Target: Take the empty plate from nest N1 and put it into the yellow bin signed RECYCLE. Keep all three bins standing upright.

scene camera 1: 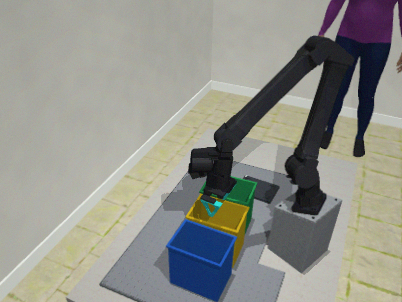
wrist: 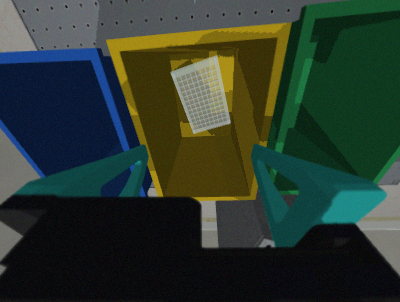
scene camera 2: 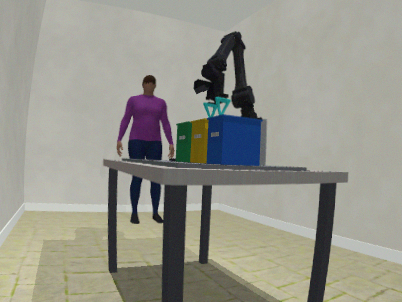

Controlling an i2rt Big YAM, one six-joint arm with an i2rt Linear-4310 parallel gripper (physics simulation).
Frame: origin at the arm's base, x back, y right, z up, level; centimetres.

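Seen in the pictures: gripper, fingertip midpoint: [scene camera 1: 216,207] [wrist: 199,150]; arm's base at its link origin: [scene camera 1: 309,204].
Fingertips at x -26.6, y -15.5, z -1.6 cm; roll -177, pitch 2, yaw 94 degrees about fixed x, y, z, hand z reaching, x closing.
Note:
Offsets run from my fingertips to a thing's top centre. "spot": to the spot under its first point. Level surfaces: height alone.
The clear, gridded plate @(dx +0.0, dy +0.1, dz -17.2 cm) [wrist: 202,95] lies inside the yellow bin @(dx +0.4, dy +0.3, dz -1.9 cm) [wrist: 265,32] [scene camera 1: 243,227] [scene camera 2: 200,145], down at its bottom and turned a little askew, in the wrist view. My gripper [wrist: 199,150] [scene camera 1: 212,205] [scene camera 2: 216,107] is open and empty, its teal fingers wide apart above the yellow bin's opening. The blue bin @(dx +2.3, dy -13.9, dz -1.9 cm) [scene camera 1: 200,267] [scene camera 2: 235,142] [wrist: 55,100] and the green bin @(dx -2.4, dy +13.9, dz -1.9 cm) [scene camera 1: 245,191] [scene camera 2: 183,145] [wrist: 360,85] stand upright on either side of the yellow bin, which is upright too. The signs on the bins are too small to read. Nest N1 cannot be made out.
The bins stand on a grey perforated mat @(dz -19.9 cm) [scene camera 1: 130,265] [wrist: 165,19] on the table [scene camera 2: 255,176]. A dark flat piece @(spot: dx +2.2, dy +39.6, dz -18.7 cm) [scene camera 1: 262,188] lies behind the green bin. The arm's grey base block [scene camera 1: 302,240] stands beside the bins. A person [scene camera 2: 146,120] stands behind the table.

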